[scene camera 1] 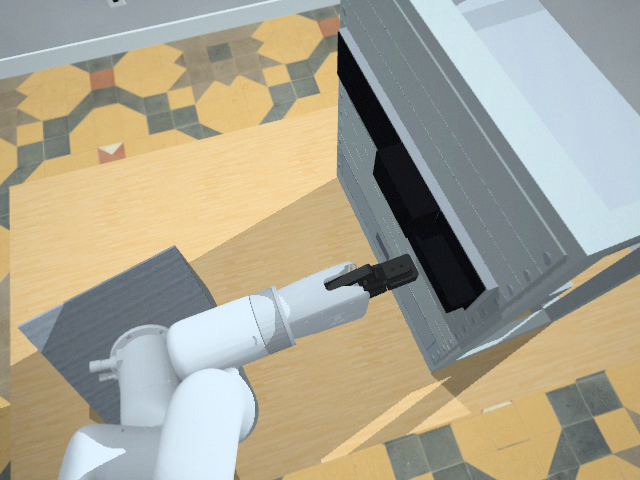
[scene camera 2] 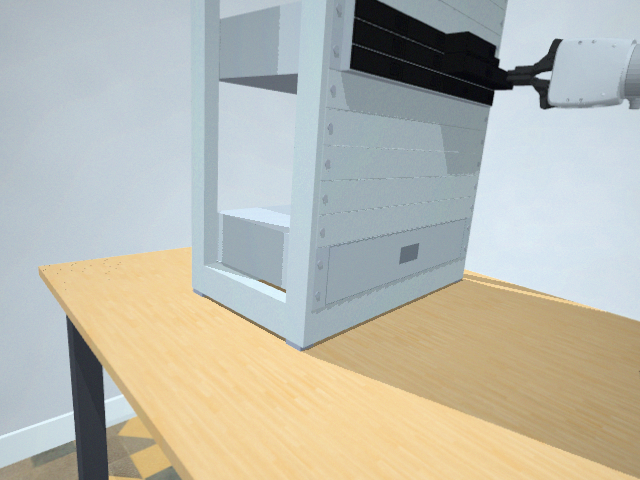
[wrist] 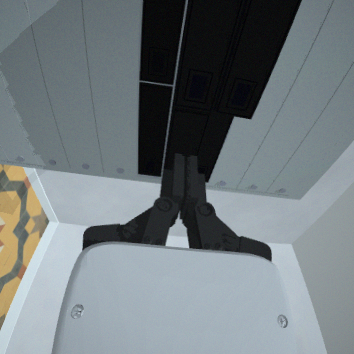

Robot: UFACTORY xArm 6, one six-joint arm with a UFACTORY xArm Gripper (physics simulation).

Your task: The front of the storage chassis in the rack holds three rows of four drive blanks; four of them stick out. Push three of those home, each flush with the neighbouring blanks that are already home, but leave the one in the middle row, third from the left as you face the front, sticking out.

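Places are measured from the arm's base along level axes (x ahead, y left, z up), in centimetres.
Pixels of known places: gripper, fingertip midpoint: (scene camera 1: 413,266) (scene camera 2: 509,76) (wrist: 182,167); arm's base, link origin: (scene camera 1: 147,354).
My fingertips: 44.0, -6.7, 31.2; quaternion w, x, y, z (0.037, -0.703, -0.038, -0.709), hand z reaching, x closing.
Note:
For each thing: its top centre in the pictures, then the offset to it from my fingertips, as dx, dy, dz. Level surfaces: height alone.
- middle-row third blank, top centre: (wrist: 221,12) (scene camera 2: 445,61) +6.2, +10.5, +1.3
- top-row third blank, top centre: (wrist: 256,21) (scene camera 1: 436,168) (scene camera 2: 447,42) +6.2, +10.5, +4.2
- top-row fourth blank, top centre: (wrist: 215,116) +10.9, -0.1, +4.2
- wooden table, surface height: dz -41.7
My gripper (scene camera 1: 412,267) (scene camera 2: 510,77) (wrist: 182,167) is shut and empty. Its fingertips are at the front of the middle-row, fourth drive blank (scene camera 1: 447,268) (scene camera 2: 503,77) (wrist: 183,131), touching or almost touching it. That black blank still sticks out past the chassis edge in scene camera 2; the fingers hide part of it in the wrist view. The middle-row third blank (scene camera 2: 471,63) (wrist: 198,87) sticks out. The top-row third blank (scene camera 1: 408,180) (scene camera 2: 467,43) (wrist: 242,94) above it also sticks out. The top-row fourth blank (wrist: 218,136) sits back and looks flush.
Bottom-row blanks (scene camera 2: 395,67) (wrist: 152,120) look flush. The grey rack (scene camera 1: 516,175) (scene camera 2: 307,206) stands on the wooden table (scene camera 1: 155,206) (scene camera 2: 258,377), with flat panels above and below the chassis. The arm's dark base block (scene camera 1: 139,289) stands in front of the rack.

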